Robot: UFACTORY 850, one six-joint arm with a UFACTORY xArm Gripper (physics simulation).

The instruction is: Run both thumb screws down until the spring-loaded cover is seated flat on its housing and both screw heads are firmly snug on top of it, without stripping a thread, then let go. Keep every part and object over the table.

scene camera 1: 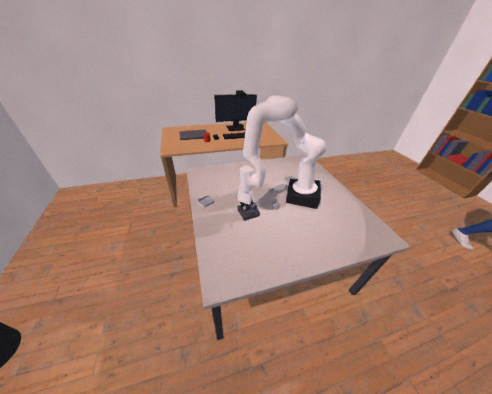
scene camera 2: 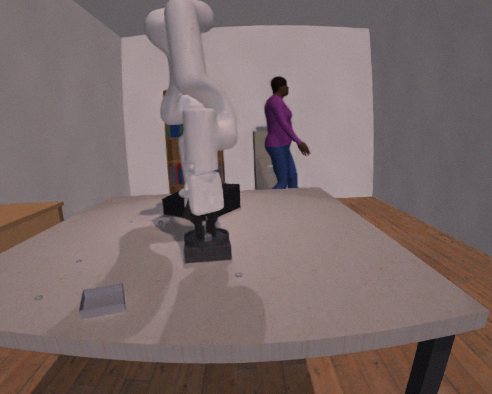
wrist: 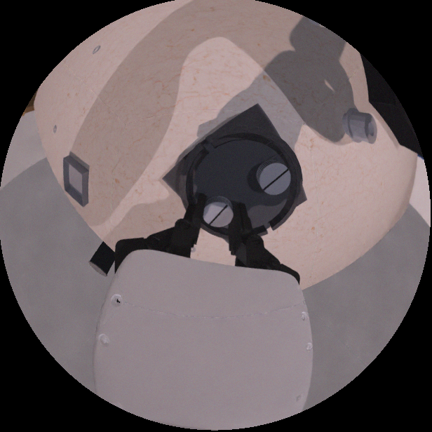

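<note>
A square dark housing (scene camera 1: 248, 213) (scene camera 2: 207, 252) (wrist: 256, 116) stands on the table with a round dark cover (wrist: 225, 165) inside its raised ring. Two grey thumb screws with slotted heads stand on the cover. My gripper (scene camera 1: 245, 205) (scene camera 2: 206, 234) (wrist: 218, 209) points down at the housing and is shut on the near screw (wrist: 218, 215), one finger on each side of its head. The other screw (wrist: 275, 179) stands free at the right of the cover in the wrist view, its ribbed side showing above the cover. Whether the cover lies flat cannot be told.
A shallow grey tray (scene camera 1: 205, 201) (scene camera 2: 103, 312) (wrist: 77, 196) lies on the table. A grey cylindrical part (scene camera 1: 275, 205) (scene camera 2: 160, 223) (wrist: 358, 125) lies between housing and robot base (scene camera 1: 303, 195). Small rings (scene camera 2: 238, 274) (wrist: 96, 49) lie about. A desk (scene camera 1: 220, 145) stands beyond the table.
</note>
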